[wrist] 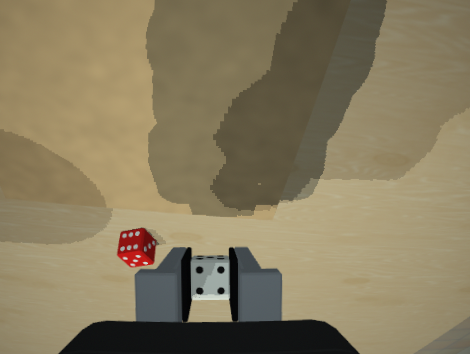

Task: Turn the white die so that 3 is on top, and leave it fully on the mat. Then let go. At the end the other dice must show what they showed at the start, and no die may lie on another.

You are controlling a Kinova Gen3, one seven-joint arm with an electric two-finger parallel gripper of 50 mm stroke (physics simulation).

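Places are measured from the arm's base along level axes (x left, y back, z up), in centimetres.
Pixels of known places: gripper, between the fingertips: (210, 273).
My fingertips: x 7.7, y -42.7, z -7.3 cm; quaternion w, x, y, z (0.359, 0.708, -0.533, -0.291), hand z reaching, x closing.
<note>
Behind a point stands the place of what it marks.
The white die (210, 278) @[x 8.5, y -42.5, z -6.7 cm] is between the two fingertips, at the lower middle of the wrist view. The face turned to the camera shows four black pips; a narrow strip of another face with dark pips shows along its far edge. My gripper (210, 273) @[x 7.7, y -42.7, z -7.3 cm] is shut on the white die, one pad on each side of it. The tan mat (85, 105) @[x 11.4, y -36.6, z -11.7 cm] fills the upper left and upper middle. In the view the white die appears beyond the mat's near edge, over the wooden table. The die's height above the table is hard to tell.
A red die (136, 247) @[x 2.3, y -39.9, z -10.8 cm] lies on the wooden table (355, 240) @[x 4.5, y -52.2, z -12.1 cm], left of the left finger and off the mat's near edge. Two of its faces show six and five pips; a third is seen at a slant. Dark shadows cross the mat and table.
</note>
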